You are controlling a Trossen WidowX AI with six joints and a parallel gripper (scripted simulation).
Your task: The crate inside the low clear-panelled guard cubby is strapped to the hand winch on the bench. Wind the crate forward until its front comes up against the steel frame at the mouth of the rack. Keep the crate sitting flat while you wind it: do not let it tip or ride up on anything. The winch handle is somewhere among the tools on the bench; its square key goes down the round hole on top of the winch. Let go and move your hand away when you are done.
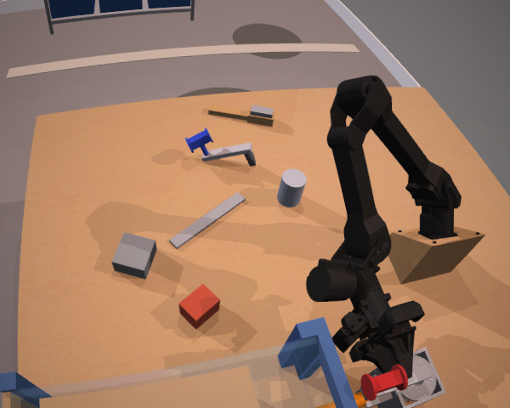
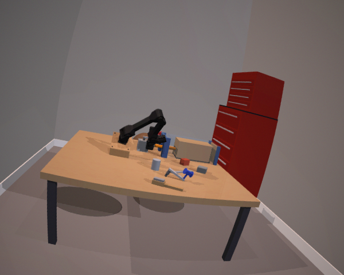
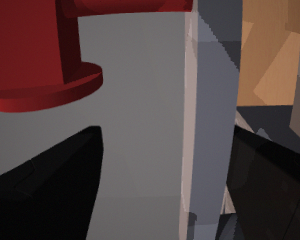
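My gripper tip is now 1 cm short of the red-gripped winch handle and 1 cm above it. Also, from my gripper tip: blue steel frame: 11 cm ahead, 1 cm to the left, 2 cm below; then red knob: 5 cm ahead, 2 cm above; then grey winch: 6 cm behind, 2 cm to the right, 10 cm below.
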